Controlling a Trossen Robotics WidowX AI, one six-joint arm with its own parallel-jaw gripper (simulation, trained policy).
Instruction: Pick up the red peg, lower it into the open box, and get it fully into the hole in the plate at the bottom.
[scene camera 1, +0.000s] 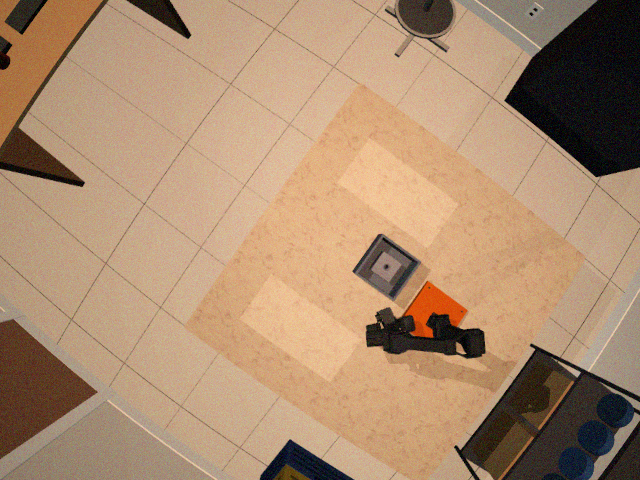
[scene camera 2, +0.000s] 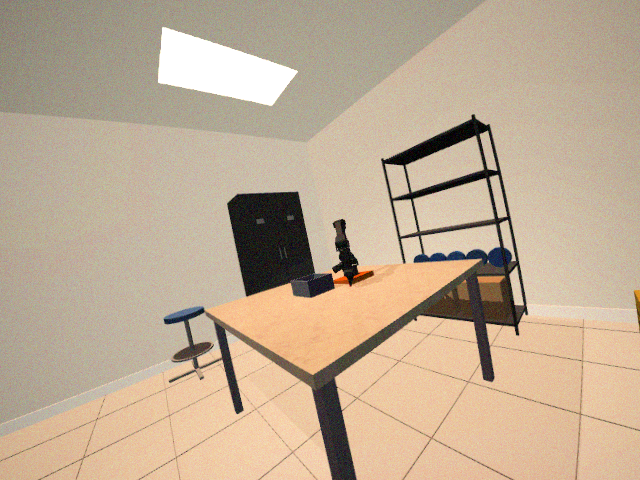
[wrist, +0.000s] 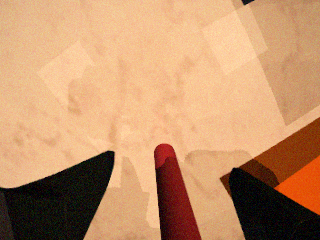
Labels:
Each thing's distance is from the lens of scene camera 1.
grey box (scene camera 1: 409, 263): 1.39 m

